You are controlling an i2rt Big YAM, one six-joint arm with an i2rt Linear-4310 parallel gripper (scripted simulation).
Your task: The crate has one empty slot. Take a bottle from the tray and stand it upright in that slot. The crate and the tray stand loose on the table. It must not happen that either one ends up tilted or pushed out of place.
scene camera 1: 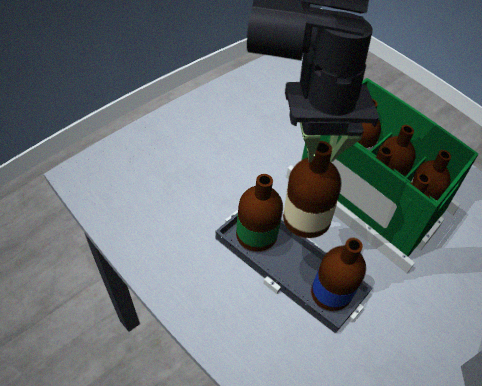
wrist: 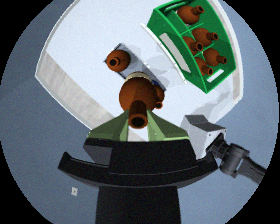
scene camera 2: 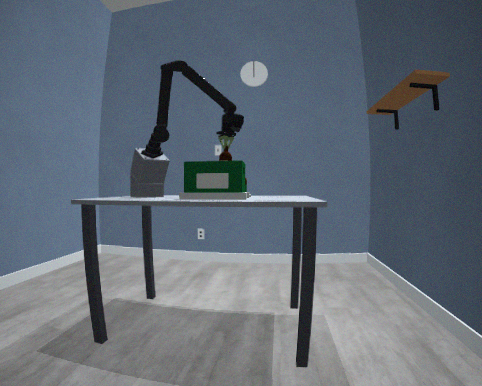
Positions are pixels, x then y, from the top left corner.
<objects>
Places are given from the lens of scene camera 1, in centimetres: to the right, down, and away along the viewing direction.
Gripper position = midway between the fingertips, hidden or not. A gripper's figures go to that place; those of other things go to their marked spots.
my gripper (scene camera 1: 320, 158): 10, -4, 60
brown bottle (scene camera 1: 313, 189): 9, 0, 61
grey tray (scene camera 1: 294, 260): 9, 12, 82
The marked spots on the brown bottle and the grey tray are 25 cm apart.
</objects>
